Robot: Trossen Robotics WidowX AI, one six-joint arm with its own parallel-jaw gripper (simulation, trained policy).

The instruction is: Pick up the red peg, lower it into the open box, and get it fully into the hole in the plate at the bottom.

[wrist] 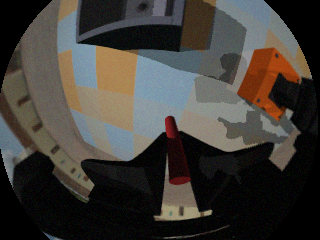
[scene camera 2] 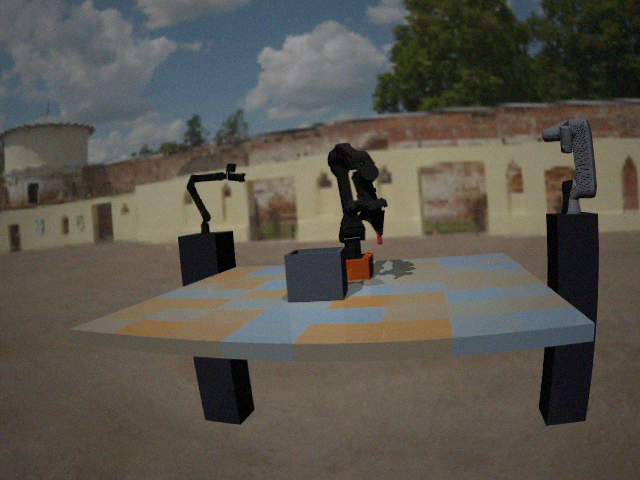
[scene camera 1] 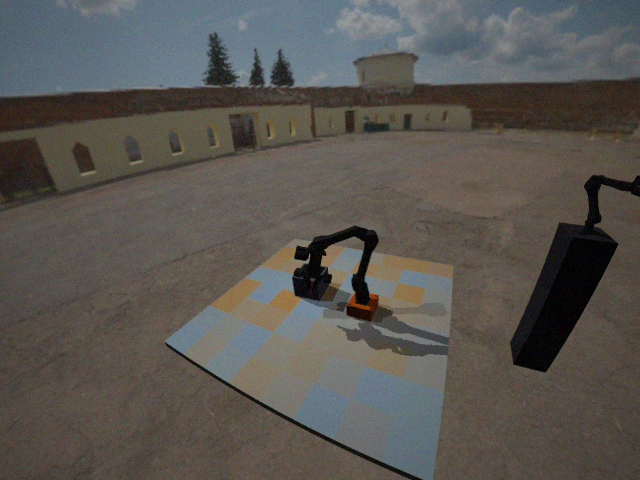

In view: the gripper (scene camera 2: 380, 235) and a dark box (scene camera 2: 318, 274).
The gripper is seen too in the wrist view (wrist: 172, 135).
